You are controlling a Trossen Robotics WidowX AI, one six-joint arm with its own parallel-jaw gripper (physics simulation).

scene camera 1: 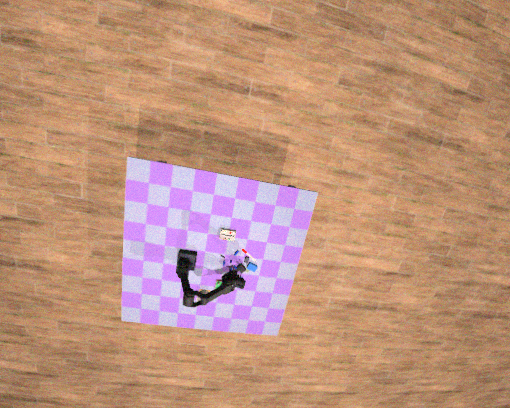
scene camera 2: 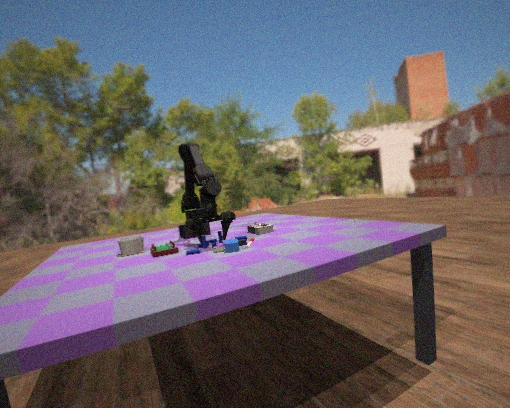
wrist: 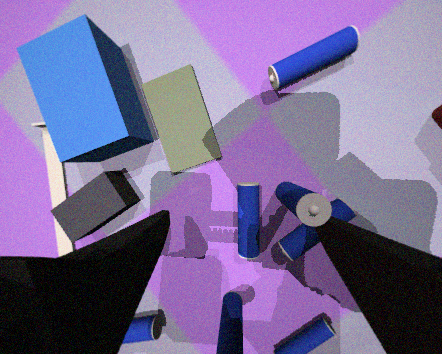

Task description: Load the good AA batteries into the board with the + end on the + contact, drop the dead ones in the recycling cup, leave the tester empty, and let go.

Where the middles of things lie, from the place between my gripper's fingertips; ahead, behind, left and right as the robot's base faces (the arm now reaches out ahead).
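My hand is 10 mm above the black block (wrist: 109,194), 70 mm short of it and 70 mm to the right of it. The red and white stick (wrist: 56,174) is 10 mm below my hand, 90 mm ahead of it and 110 mm to the left of it, and the blue block (wrist: 80,79) is 120 mm ahead of my hand and 20 mm to the left of it.
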